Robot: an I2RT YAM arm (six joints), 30 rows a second.
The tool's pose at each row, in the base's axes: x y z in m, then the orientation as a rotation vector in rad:
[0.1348, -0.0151, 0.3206, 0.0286, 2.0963, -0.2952]
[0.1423, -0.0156, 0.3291, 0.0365, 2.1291, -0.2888]
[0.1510, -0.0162, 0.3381, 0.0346, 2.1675, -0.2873]
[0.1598, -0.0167, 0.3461, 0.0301, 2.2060, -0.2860]
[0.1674, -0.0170, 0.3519, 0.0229, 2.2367, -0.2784]
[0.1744, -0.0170, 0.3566, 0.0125, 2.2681, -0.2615]
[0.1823, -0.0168, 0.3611, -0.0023, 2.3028, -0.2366]
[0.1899, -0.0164, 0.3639, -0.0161, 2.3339, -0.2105]
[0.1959, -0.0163, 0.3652, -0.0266, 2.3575, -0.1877]
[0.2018, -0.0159, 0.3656, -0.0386, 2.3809, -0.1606]
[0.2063, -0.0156, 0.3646, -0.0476, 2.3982, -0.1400]
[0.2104, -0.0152, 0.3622, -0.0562, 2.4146, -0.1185]
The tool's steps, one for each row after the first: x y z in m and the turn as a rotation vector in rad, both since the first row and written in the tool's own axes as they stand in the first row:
[-0.0111, -0.0011, 0.0023, -0.0044, 0.0328, 0.0052]
[-0.0232, -0.0023, 0.0053, -0.0096, 0.0705, 0.0008]
[-0.0345, -0.0031, 0.0089, -0.0157, 0.1080, -0.0054]
[-0.0433, -0.0035, 0.0126, -0.0264, 0.1371, -0.0103]
[-0.0509, -0.0035, 0.0162, -0.0448, 0.1660, -0.0136]
[-0.0589, -0.0031, 0.0206, -0.0704, 0.1976, -0.0172]
[-0.0652, -0.0022, 0.0255, -0.0958, 0.2259, -0.0193]
[-0.0695, -0.0015, 0.0299, -0.1170, 0.2474, -0.0197]
[-0.0729, -0.0004, 0.0346, -0.1414, 0.2687, -0.0196]
[-0.0744, 0.0008, 0.0388, -0.1598, 0.2846, -0.0194]
[-0.0746, 0.0022, 0.0434, -0.1784, 0.2997, -0.0185]

